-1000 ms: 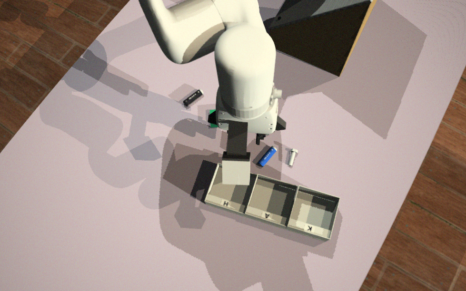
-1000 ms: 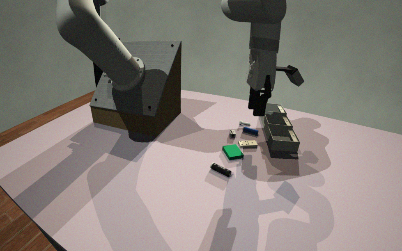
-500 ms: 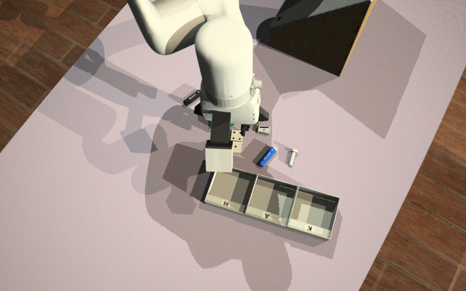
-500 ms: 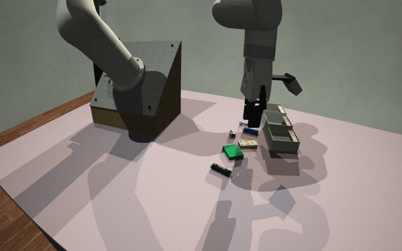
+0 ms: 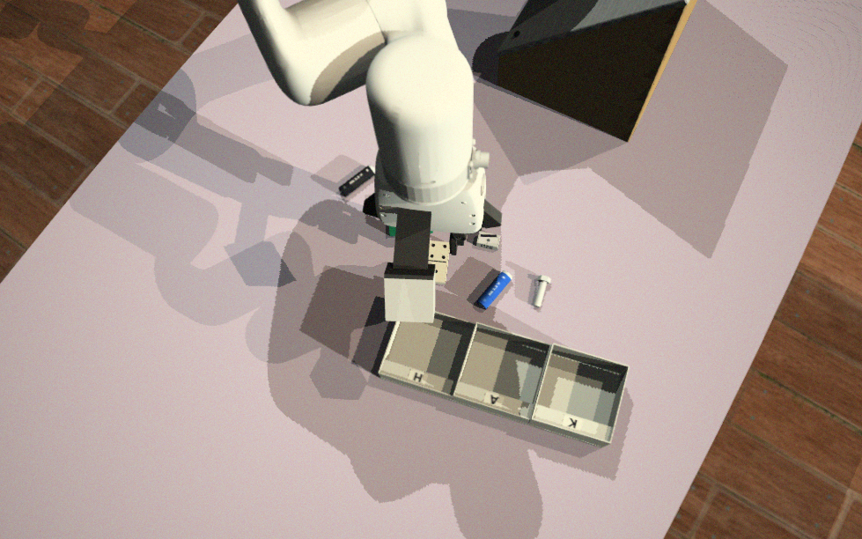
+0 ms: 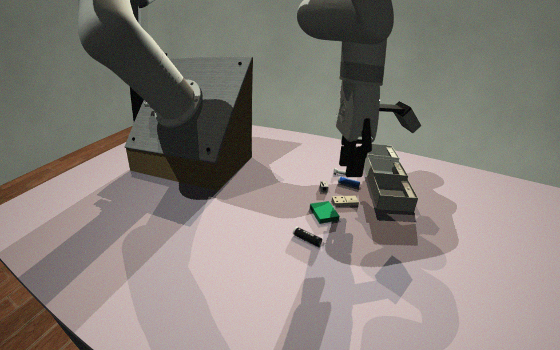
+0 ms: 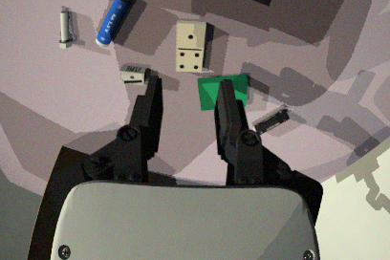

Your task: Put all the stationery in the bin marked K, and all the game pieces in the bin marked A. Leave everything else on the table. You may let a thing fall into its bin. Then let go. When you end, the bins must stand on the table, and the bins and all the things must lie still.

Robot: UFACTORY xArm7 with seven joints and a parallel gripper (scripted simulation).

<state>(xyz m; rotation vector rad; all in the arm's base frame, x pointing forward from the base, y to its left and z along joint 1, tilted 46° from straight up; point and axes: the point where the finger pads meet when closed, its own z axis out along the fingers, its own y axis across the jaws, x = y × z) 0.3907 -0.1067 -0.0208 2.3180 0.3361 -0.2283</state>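
The domino is 80 mm below my hand. The rest, counted from my hand: blue battery: 80 mm to the left, 80 mm below; then white pencil sharpener: 50 mm behind, 40 mm to the left, 80 mm below; then green block: 40 mm behind, 50 mm to the right, 80 mm below.
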